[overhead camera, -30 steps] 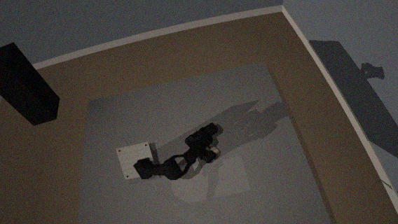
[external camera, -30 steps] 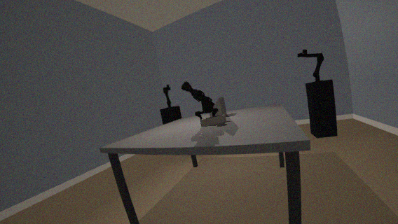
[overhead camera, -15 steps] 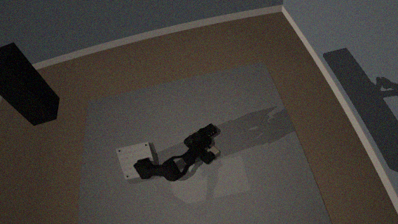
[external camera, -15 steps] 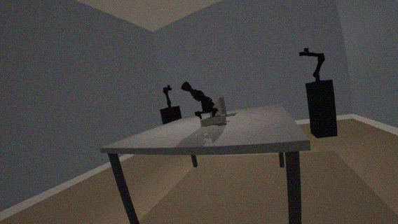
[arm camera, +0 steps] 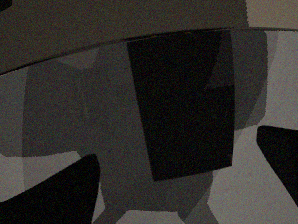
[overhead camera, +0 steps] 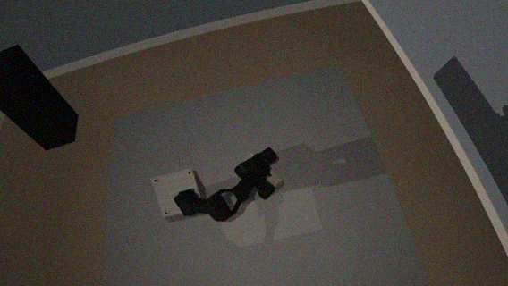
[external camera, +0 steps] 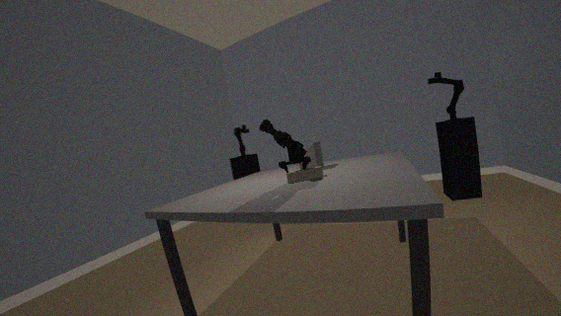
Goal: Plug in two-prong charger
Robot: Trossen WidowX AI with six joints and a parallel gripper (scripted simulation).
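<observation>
My gripper tip is 40 mm short of the two-prong charger, 20 mm to the right of it and 10 mm below it.
</observation>
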